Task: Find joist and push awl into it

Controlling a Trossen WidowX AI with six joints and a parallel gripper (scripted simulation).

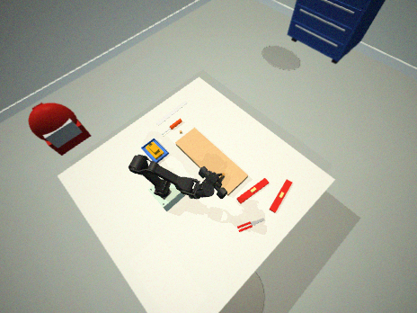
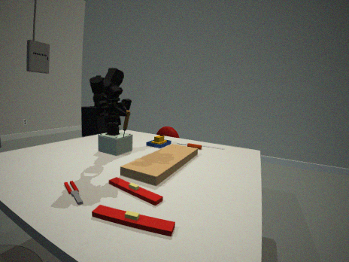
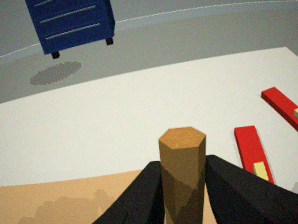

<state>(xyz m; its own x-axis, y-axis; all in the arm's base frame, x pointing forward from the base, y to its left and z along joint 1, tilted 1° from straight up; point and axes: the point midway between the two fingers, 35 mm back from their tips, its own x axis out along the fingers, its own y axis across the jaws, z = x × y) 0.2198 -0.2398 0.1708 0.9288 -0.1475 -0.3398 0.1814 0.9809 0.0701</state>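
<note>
The awl is 20 mm behind my gripper tip, 10 mm to the left of it and 50 mm below it. The rest, counted from my gripper tip: blue tray: 60 mm behind, 550 mm to the left, 240 mm below; yellow stud finder: 60 mm behind, 570 mm to the left, 210 mm below; square indicator: 60 mm behind, 580 mm to the left, 190 mm below.
</note>
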